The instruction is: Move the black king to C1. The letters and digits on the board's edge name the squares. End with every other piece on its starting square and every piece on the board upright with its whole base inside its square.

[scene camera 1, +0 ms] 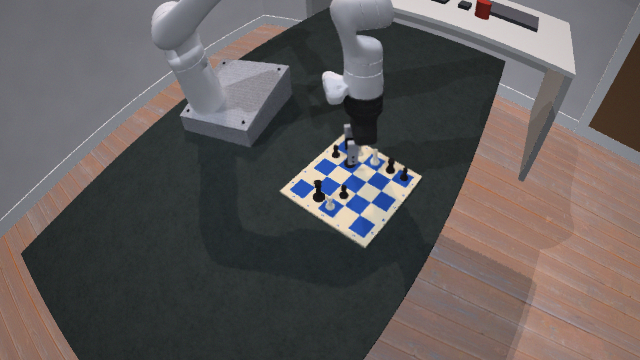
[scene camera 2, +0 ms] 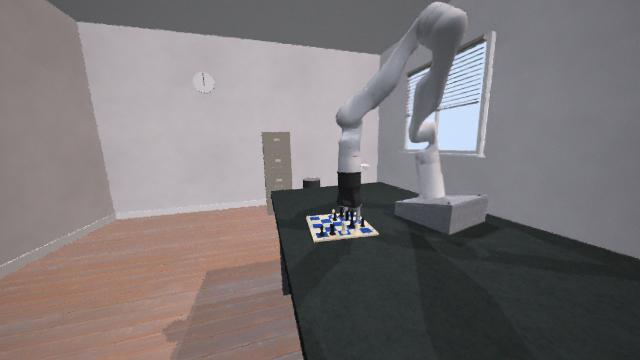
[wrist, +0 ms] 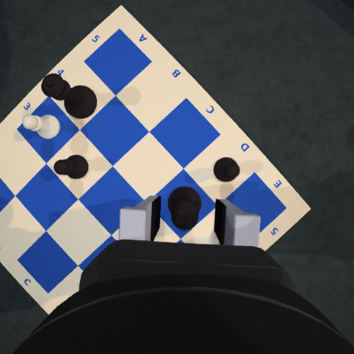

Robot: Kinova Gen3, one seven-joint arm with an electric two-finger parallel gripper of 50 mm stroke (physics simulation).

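Places are measured from the arm's base along level axes (x ahead, y left, z up), in millimetres.
Where they show: gripper, fingertip midpoint: (scene camera 1: 351,155) (scene camera 2: 352,221); arm's base, link origin: (scene camera 1: 209,102) (scene camera 2: 431,196).
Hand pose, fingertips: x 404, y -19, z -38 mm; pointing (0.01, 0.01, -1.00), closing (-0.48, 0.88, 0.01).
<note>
Things, the pixels of their top centre, and the offset from my fingertips. "spot": a spot on its surface instead.
- black king, top centre: (scene camera 2: 352,210) dz +40, dx -2, dy -4 mm
- blue square, surface spot: (scene camera 1: 384,201) spot: dz -23, dx +101, dy -72 mm
- large black piece, top centre: (scene camera 1: 317,180) dz +30, dx -26, dy -112 mm
- white pawn, top centre: (scene camera 1: 329,196) dz +8, dx +3, dy -125 mm
- B3, top centre: (scene camera 1: 343,185) dz +8, dx +18, dy -89 mm
- D5, top centre: (scene camera 1: 335,145) dz +8, dx -40, dy +9 mm
The black king (scene camera 1: 348,164) (scene camera 2: 352,224) (wrist: 184,202), the tall piece, stands upright on blue D4. My gripper (scene camera 1: 350,151) (scene camera 2: 351,216) (wrist: 187,213) is open and low over the board (scene camera 1: 364,243) (scene camera 2: 345,239) (wrist: 300,206). In the wrist view its fingers lie on either side of the king; no piece is gripped. In scene camera 1 the near finger hides most of the king. C1 is a blue square (scene camera 1: 384,201) (wrist: 48,261) with no piece on it.
Another large black piece (scene camera 1: 318,192) (wrist: 80,102) stands on A4, a white pawn (scene camera 1: 330,203) (wrist: 49,126) on A3, black pawns on B3 (scene camera 1: 343,192) (wrist: 77,166) and D5 (scene camera 1: 335,151) (wrist: 226,169). White and black pieces stand along row E, partly hidden by the gripper.
</note>
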